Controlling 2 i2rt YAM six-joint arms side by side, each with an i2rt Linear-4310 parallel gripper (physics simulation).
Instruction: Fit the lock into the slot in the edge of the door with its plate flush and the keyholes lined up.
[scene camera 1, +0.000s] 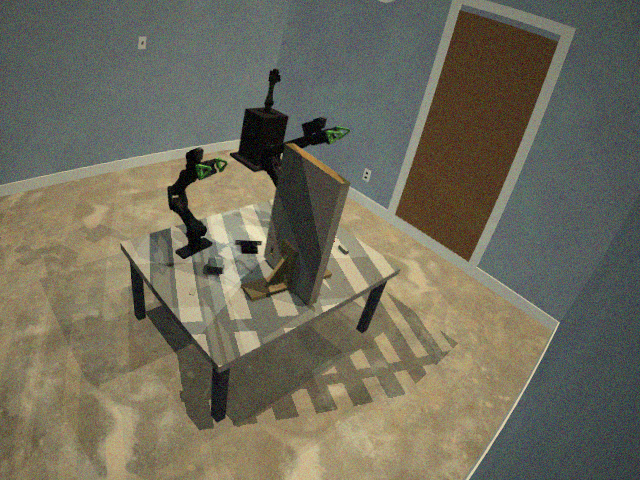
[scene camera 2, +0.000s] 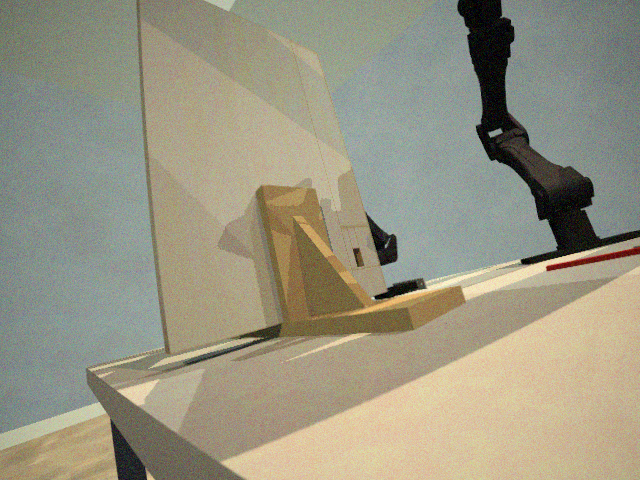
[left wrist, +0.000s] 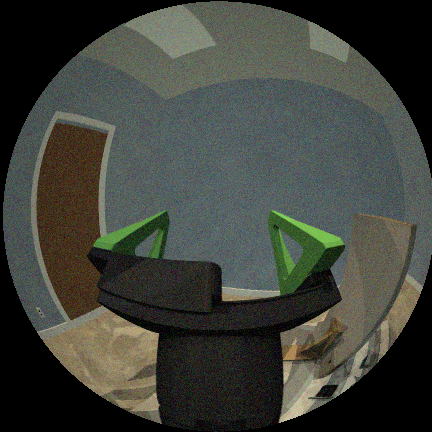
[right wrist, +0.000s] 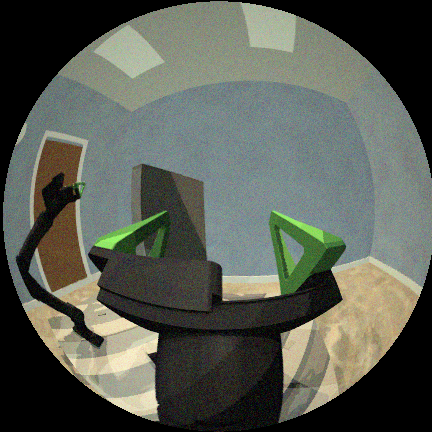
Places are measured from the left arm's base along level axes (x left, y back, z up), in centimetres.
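Where they show: left gripper, fingertip midpoint: (scene camera 1: 346, 132) (left wrist: 218, 215) (right wrist: 78, 184); right gripper, fingertip midpoint: (scene camera 1: 219, 165) (right wrist: 219, 216); left arm's base at its link origin: (scene camera 2: 580, 250) (right wrist: 86, 334); right arm's base at its link origin: (scene camera 1: 194, 248).
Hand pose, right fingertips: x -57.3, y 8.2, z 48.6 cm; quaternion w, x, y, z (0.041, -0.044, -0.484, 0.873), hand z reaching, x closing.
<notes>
Things, the pixels of their centre, and the offset from my right fingertips. "pt": a spot on its surface instead.
- door at the middle of its body: (scene camera 2: 266, 148) (right wrist: 180, 255) (left wrist: 356, 302) (scene camera 1: 300, 224) dx +10.9, dy -38.7, dz -16.9 cm
- small rectangular hole at a spot on its surface: (scene camera 2: 357, 256) pt dx +18.0, dy -26.2, dz -38.8 cm
- small dark bar at the middle of its body: (scene camera 1: 343, 249) dx +54.8, dy -48.1, dz -47.5 cm
- red strip at the middle of its body: (scene camera 2: 636, 251) dx +52.4, dy -35.7, dz -48.3 cm
The door (scene camera 1: 315, 222) (scene camera 2: 217, 155) (left wrist: 380, 260) (right wrist: 185, 210) is a tall upright grey panel on the table, held by wooden brackets (scene camera 1: 281, 268) (scene camera 2: 336, 289). A small rectangular hole (scene camera 2: 357, 256) shows in its face near the edge. Two small black things, one (scene camera 1: 248, 246) (left wrist: 326, 391) farther back and one (scene camera 1: 212, 267) (left wrist: 367, 361) nearer, lie beside the door; which is the lock is too small to tell. My left gripper (scene camera 1: 338, 134) (left wrist: 218, 215) is open and empty, raised beyond the door. My right gripper (scene camera 1: 211, 167) (right wrist: 219, 216) is open and empty, raised above the table's far left part.
A small dark bar (scene camera 1: 342, 248) lies on the table at the other side of the door. A red strip (scene camera 2: 594, 258) lies near the left arm's base. A dark box (scene camera 1: 262, 134) with a thin arm-like thing on top stands behind the table. The door stands between the two arms' sides.
</notes>
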